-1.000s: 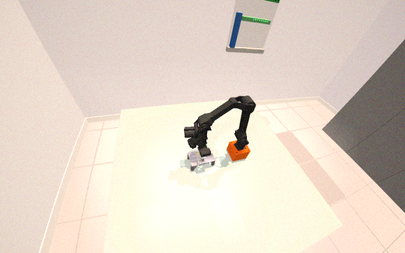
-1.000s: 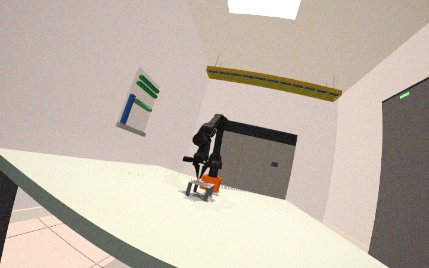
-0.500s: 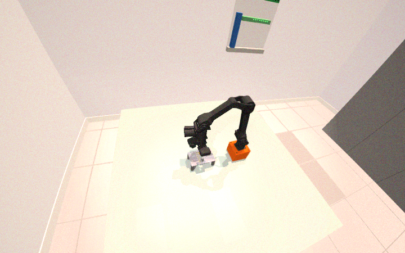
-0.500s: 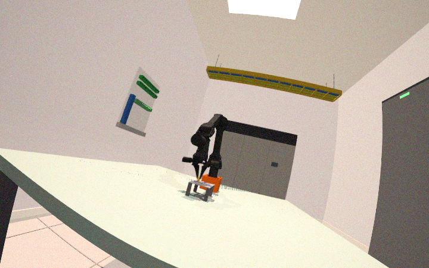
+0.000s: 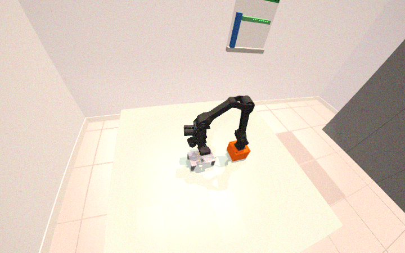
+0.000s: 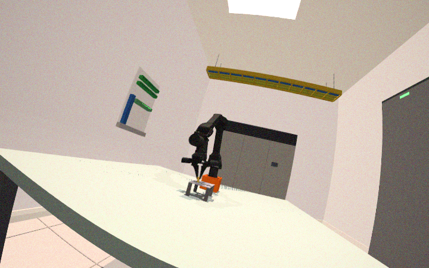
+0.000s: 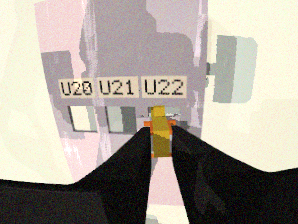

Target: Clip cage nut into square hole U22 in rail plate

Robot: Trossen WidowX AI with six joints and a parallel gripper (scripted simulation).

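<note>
My gripper tip is 10 mm above the cage nut.
</note>
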